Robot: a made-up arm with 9 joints. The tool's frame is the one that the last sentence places.
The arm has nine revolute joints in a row. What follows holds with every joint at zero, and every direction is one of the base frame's. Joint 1 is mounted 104.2 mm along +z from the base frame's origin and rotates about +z. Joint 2 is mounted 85.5 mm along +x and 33.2 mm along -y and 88.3 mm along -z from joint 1 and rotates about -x. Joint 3 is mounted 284.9 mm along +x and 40.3 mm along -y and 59.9 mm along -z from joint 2 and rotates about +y. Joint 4 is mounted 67.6 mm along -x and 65.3 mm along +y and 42.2 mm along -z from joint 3 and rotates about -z. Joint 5 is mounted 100.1 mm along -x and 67.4 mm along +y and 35.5 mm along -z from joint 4 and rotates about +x. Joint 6 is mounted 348 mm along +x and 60.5 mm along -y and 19.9 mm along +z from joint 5 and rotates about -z. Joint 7 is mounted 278.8 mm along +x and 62.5 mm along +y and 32.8 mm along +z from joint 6 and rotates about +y. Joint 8 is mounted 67.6 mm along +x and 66.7 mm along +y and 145.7 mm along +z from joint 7 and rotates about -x. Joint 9 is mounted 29.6 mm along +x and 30.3 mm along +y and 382 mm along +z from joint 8 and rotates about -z. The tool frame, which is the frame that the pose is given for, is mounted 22.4 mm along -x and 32.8 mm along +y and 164.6 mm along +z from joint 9; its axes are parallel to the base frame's.
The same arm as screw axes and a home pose.
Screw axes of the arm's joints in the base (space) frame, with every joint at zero. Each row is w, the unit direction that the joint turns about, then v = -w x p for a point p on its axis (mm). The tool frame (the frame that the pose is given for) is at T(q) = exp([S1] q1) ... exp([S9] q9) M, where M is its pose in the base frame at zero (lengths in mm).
S1 = (0, 0, 1, 0, 0, 0)
S2 = (-1, 0, 0, 0, -15.9, -33.2)
S3 = (0, 1, 0, 44, 0, 370.4)
S4 = (0, 0, -1, 8.2, 302.8, 0)
S5 = (1, 0, 0, 0, -121.7, -59.2)
S6 = (0, 0, -1, 1.3, 550.7, 0)
S7 = (0, 1, 0, 69, 0, 829.5)
S8 = (-1, 0, 0, 0, -76.7, 127.9)
S9 = (0, 0, -1, -158.2, 926.7, 0)
M: xyz 904.3 191 623.3 (mm) quaternion w x y z 1 0 0 0

